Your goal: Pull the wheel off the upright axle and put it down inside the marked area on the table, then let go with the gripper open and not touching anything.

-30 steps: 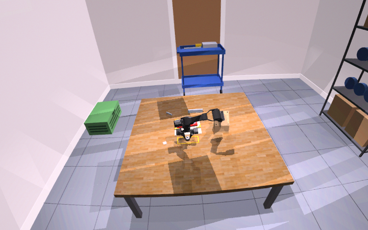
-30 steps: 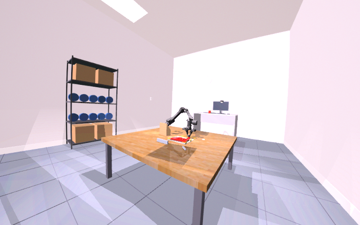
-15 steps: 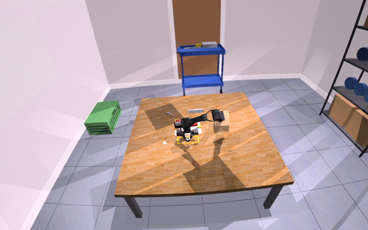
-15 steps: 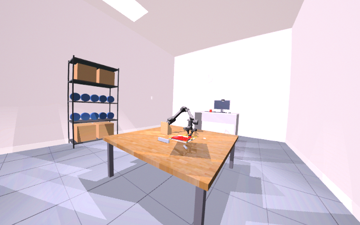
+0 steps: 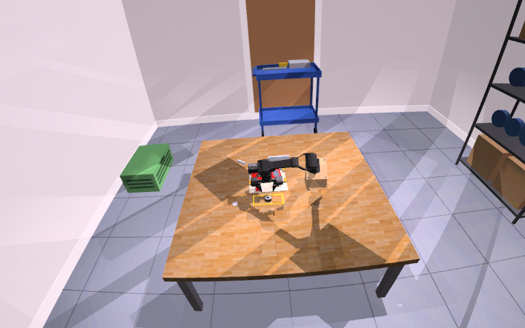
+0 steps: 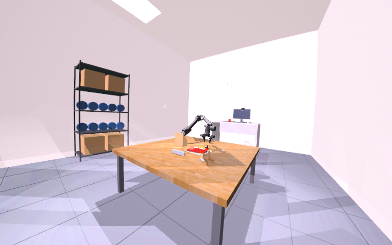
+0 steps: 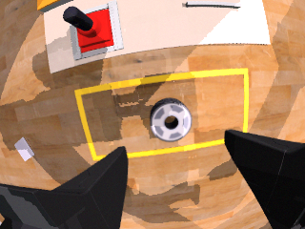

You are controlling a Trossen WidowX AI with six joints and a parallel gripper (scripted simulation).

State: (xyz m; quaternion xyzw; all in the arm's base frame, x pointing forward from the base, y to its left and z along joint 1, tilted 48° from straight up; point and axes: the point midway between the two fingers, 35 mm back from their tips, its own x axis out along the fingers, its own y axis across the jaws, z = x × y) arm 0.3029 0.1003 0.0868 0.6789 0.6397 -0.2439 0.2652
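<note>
Now: gripper tip 60 mm above the dark wheel.
</note>
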